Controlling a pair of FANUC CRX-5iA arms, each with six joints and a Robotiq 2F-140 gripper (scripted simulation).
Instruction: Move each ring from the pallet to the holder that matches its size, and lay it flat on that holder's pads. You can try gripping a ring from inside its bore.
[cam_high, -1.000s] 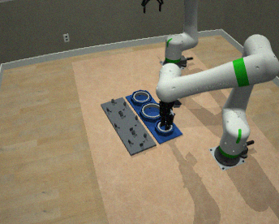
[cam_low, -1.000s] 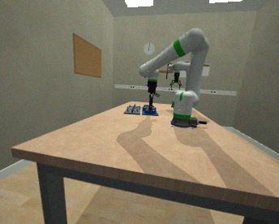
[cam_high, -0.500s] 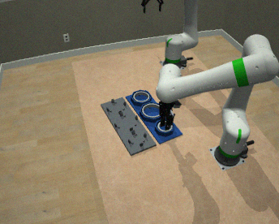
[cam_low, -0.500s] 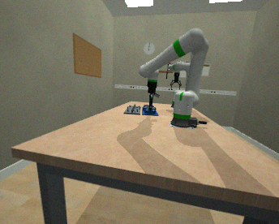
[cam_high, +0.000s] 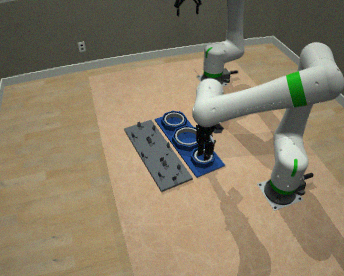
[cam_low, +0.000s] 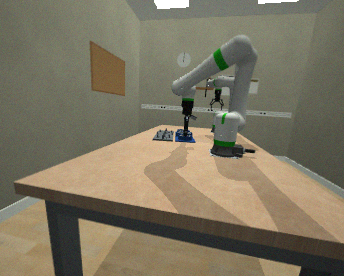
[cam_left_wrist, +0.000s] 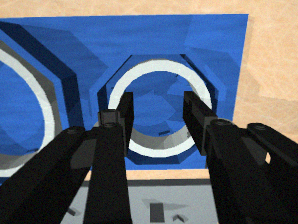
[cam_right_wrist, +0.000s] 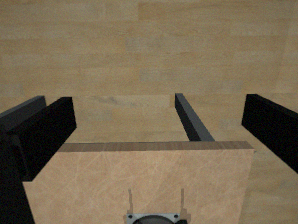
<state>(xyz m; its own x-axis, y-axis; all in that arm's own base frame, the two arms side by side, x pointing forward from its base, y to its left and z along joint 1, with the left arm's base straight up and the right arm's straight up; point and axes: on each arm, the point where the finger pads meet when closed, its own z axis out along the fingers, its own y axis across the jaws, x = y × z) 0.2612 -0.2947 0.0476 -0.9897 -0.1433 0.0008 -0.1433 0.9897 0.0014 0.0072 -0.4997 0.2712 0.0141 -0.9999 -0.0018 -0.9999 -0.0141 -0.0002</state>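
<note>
Right now my left hand is 2 cm above the small ring. From my left hand the other things lie so: grey holder board (21 cm ahead, 11 cm to the right, 4 cm below); blue pallet (15 cm to the right, 4 cm ahead, 3 cm below).
</note>
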